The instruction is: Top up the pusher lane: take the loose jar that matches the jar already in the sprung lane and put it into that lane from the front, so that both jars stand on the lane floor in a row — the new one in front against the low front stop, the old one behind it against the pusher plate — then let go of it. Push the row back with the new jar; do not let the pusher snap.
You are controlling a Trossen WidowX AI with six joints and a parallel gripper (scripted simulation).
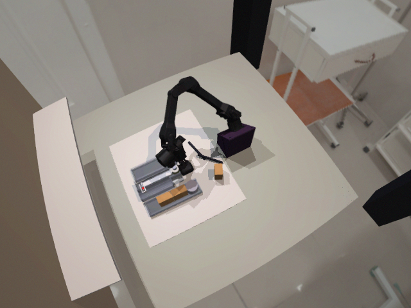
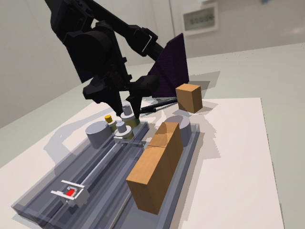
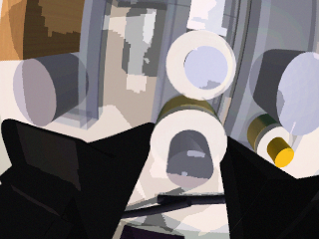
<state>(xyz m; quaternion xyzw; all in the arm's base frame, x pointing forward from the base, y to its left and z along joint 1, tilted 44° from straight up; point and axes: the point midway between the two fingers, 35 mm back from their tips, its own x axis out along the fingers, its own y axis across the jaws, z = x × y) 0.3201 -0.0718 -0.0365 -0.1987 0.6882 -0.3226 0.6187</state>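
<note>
Now: gripper tip 60 mm short of the white mat, 60 mm above it and 20 mm to the left of it. From my gripper tip the other things lie so: white pusher plate: 160 mm ahead, 10 mm to the left, 10 mm below; then wooden block: 140 mm to the left, 130 mm behind, 20 mm below; then clear lane tray: 150 mm ahead, 40 mm below.
</note>
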